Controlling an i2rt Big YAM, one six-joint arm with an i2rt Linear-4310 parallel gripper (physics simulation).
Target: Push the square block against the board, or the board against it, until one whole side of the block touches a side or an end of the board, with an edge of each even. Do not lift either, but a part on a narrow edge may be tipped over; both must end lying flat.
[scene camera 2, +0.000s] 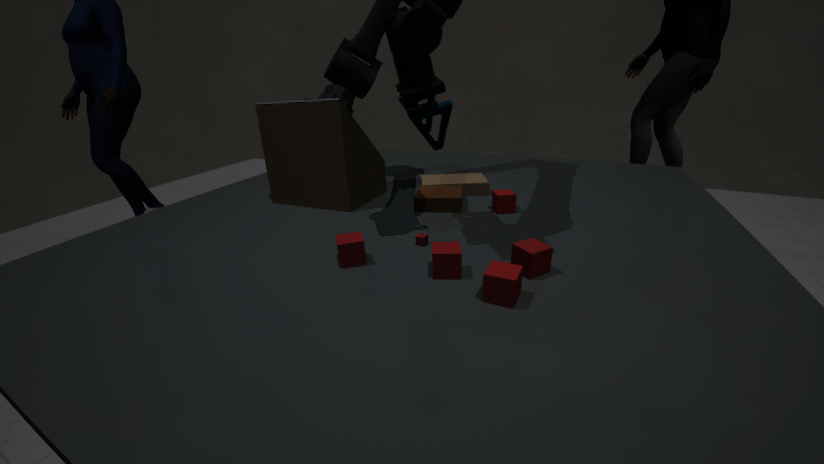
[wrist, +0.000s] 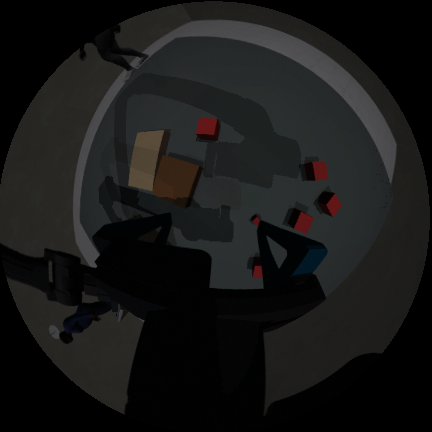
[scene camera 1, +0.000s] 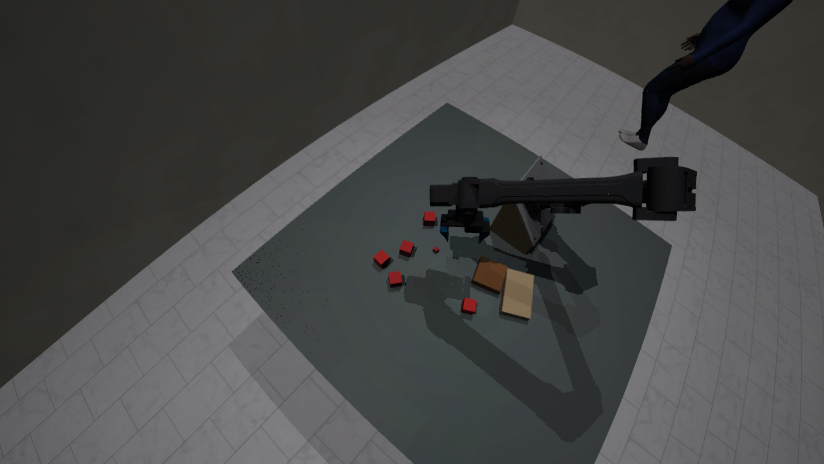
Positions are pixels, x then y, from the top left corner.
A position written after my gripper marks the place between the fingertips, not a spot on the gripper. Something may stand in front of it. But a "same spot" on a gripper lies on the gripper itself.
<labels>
my gripper: scene camera 2 432, 140; wrist; scene camera 1
tan board: scene camera 2 473, 184; wrist 149, 146; scene camera 1 516, 299
brown square block: scene camera 2 429, 198; wrist; scene camera 1
same spot on brown square block: [scene camera 1: 489, 275] = [wrist: 174, 176]
same spot on my gripper: [scene camera 1: 483, 232] = [wrist: 107, 238]
</labels>
